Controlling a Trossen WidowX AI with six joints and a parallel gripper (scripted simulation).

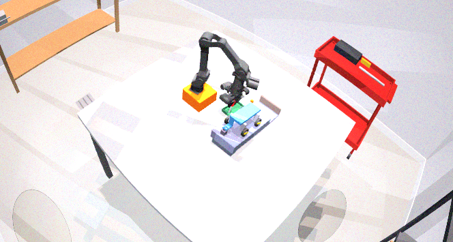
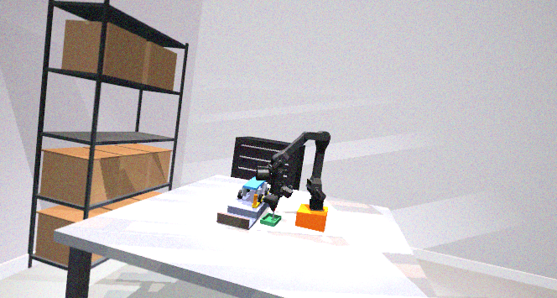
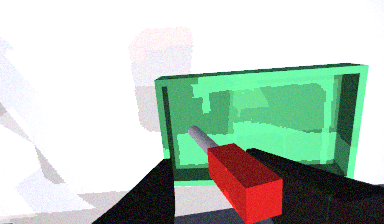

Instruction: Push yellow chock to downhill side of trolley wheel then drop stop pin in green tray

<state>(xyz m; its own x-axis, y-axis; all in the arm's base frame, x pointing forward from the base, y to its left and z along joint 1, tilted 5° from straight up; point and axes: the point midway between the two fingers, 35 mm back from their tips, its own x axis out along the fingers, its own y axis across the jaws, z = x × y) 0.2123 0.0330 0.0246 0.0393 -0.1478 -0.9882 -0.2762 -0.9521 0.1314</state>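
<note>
Now: the green tray 60 mm below my gripper tip, 30 mm to the left of it and 10 mm ahead of it. From my gripper tip the other things lie so: red-headed stop pin (10 mm below); yellow chock (90 mm ahead, 30 mm above, 20 mm to the left); trolley (120 mm ahead, 90 mm to the right, 60 mm above).
</note>
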